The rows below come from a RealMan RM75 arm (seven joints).
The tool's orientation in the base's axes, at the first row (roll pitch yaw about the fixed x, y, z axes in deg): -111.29, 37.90, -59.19
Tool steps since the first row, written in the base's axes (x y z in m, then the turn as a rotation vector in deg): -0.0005, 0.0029, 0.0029, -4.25, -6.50, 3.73; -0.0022, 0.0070, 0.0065, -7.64, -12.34, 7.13; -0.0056, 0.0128, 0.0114, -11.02, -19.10, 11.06; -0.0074, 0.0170, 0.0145, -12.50, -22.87, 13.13; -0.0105, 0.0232, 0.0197, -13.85, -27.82, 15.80; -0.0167, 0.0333, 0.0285, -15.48, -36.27, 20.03; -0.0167, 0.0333, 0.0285, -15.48, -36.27, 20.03
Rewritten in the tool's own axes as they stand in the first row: -0.0039, -0.0009, 0.0008, 0.40, -2.16, -8.33; -0.0096, -0.0013, 0.0013, 0.90, -4.39, -15.54; -0.0179, -0.0011, 0.0015, 1.70, -7.30, -23.50; -0.0234, -0.0010, 0.0021, 2.38, -9.08, -27.63; -0.0321, -0.0010, 0.0027, 3.55, -11.74, -32.63; -0.0468, -0.0007, 0.0026, 6.02, -16.45, -40.62; -0.0468, -0.0007, 0.0026, 6.02, -16.45, -40.62
